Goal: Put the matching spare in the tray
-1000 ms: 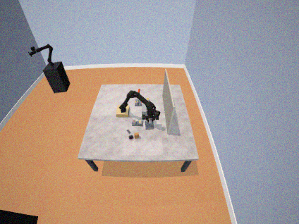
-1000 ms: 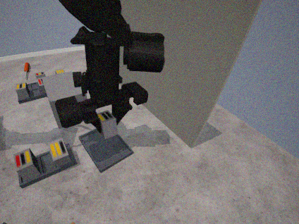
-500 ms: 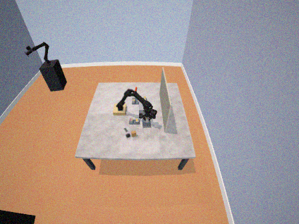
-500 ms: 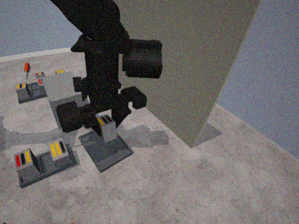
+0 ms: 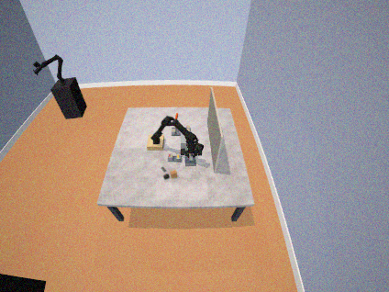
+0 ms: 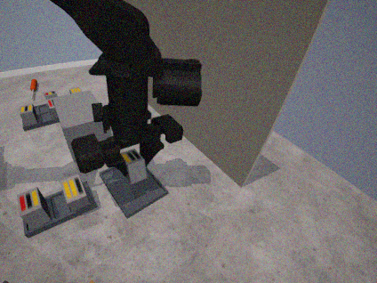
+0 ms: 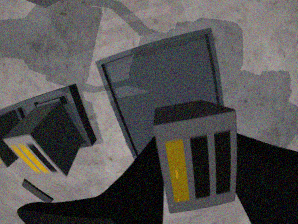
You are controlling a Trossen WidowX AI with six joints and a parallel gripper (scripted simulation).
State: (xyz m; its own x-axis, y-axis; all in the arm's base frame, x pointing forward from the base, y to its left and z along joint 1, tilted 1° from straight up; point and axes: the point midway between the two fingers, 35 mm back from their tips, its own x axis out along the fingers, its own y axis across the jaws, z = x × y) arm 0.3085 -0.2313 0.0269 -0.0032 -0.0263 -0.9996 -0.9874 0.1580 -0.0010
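Now: gripper tip 40 mm above the flat grey tray. From my gripper tip the other things lie so: mounted unit 220 mm to the left, 20 mm behind, 10 mm above; then grey-brown panel 230 mm ahead, 180 mm to the left, 180 mm above.
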